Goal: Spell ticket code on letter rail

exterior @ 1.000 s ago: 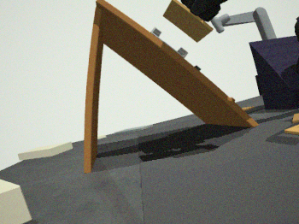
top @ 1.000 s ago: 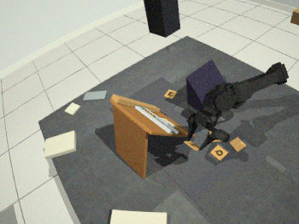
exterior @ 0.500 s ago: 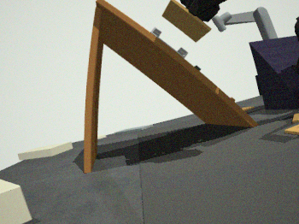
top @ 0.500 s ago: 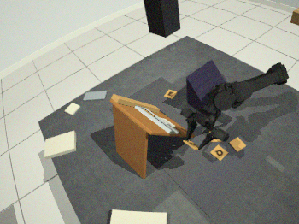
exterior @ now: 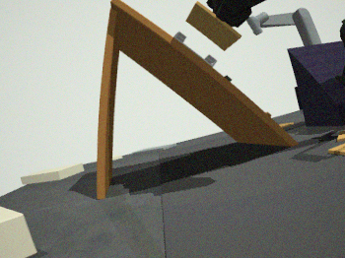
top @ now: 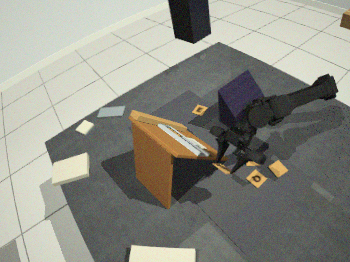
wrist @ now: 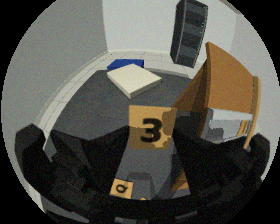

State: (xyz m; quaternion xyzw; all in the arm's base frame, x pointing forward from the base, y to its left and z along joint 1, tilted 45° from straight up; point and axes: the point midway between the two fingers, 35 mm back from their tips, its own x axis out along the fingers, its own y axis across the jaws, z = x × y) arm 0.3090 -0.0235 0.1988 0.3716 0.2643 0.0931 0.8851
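Now: the white ticket 6 cm behind my gripper tip, 19 cm to the right of it and 8 cm below it. Round my gripper tip: cream block 37 cm ahead, 57 cm to the right, 16 cm below; small cream card 18 cm ahead, 77 cm to the right, 17 cm below; grey card 2 cm ahead, 74 cm to the right, 17 cm below.
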